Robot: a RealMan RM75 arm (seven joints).
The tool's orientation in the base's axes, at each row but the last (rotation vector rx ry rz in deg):
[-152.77 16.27 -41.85]
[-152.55 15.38 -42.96]
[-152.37 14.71 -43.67]
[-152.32 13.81 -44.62]
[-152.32 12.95 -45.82]
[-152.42 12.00 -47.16]
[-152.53 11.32 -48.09]
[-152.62 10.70 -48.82]
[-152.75 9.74 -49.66]
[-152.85 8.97 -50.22]
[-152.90 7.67 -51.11]
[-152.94 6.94 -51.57]
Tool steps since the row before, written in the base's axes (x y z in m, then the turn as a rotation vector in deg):
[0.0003 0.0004 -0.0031 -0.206 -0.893 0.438]
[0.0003 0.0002 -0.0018 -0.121 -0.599 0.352]
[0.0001 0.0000 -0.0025 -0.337 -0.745 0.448]
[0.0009 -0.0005 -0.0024 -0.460 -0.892 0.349]
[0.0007 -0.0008 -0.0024 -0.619 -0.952 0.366]
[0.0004 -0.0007 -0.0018 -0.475 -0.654 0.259]
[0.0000 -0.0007 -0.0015 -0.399 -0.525 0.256]
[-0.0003 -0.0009 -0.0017 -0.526 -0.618 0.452]
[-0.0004 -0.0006 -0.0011 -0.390 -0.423 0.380]
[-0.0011 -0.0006 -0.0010 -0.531 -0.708 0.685]
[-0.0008 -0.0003 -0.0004 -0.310 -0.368 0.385]
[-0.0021 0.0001 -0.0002 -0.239 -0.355 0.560]
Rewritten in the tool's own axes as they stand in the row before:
[-0.0013 0.0008 0.0028 0.276 0.665 -0.716]
[-0.0006 0.0005 0.0016 0.227 0.422 -0.518]
[-0.0011 0.0010 0.0020 0.131 0.535 -0.753]
[-0.0003 0.0013 0.0022 0.018 0.716 -0.785]
[-0.0004 0.0016 0.0020 -0.090 0.773 -0.905]
[-0.0004 0.0013 0.0014 -0.099 0.530 -0.656]
[-0.0006 0.0012 0.0010 -0.068 0.409 -0.573]
[-0.0010 0.0015 0.0009 -0.045 0.429 -0.823]
[-0.0008 0.0009 0.0004 -0.016 0.269 -0.635]
[-0.0013 0.0009 -0.0001 0.098 0.434 -1.027]
[-0.0008 0.0004 -0.0003 0.040 0.215 -0.576]
[-0.0018 -0.0001 -0.0011 0.195 0.148 -0.661]

